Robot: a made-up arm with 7 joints.
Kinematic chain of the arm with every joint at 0, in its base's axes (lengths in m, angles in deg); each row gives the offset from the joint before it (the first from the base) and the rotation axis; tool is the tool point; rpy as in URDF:
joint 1: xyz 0 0 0.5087 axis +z
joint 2: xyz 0 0 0 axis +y
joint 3: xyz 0 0 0.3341 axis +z
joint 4: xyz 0.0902 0 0 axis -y
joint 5: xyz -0.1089 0 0.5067 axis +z
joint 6: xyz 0 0 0 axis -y
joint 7: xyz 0.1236 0 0 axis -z
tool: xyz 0 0 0 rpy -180 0 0
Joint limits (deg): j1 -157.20..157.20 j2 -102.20..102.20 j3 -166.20..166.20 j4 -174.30..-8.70 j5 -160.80..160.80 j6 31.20..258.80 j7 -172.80..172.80
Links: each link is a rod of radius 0.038 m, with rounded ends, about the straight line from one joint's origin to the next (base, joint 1, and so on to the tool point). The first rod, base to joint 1, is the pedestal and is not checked.
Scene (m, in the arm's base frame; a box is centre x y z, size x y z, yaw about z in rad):
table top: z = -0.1
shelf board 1: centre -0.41 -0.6 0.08 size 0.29 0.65 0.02 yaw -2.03
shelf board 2: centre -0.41 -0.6 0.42 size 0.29 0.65 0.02 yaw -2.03
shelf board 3: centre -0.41 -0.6 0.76 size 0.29 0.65 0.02 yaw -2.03
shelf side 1: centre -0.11 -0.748 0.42 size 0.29 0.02 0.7 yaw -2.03
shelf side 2: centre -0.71 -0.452 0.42 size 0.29 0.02 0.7 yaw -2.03
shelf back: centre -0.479 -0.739 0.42 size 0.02 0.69 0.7 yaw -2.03
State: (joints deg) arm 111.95 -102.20 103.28 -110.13 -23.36 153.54 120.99
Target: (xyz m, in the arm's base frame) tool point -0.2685 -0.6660 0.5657
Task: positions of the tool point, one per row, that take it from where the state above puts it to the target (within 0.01 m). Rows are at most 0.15 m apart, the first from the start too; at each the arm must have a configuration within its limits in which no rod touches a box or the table.
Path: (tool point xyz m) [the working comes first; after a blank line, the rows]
Joints at the target: 137.02 -96.11 79.33 -119.82 -20.92 160.22 120.99
Straight joint move there: touches shelf board 2.

1: -0.4786 -0.4473 0.2420
2: -0.4423 -0.3746 0.2406
3: -0.3986 -0.2977 0.2405
4: -0.3661 -0.3566 0.3262
5: -0.3098 -0.4023 0.4115
6: -0.2353 -0.4275 0.4925
7: -0.1506 -0.4275 0.5657
8: -0.1797 -0.4952 0.5647
9: -0.2095 -0.5579 0.5640
10: -0.2393 -0.6151 0.5642
11: -0.2685 -0.6660 0.5656

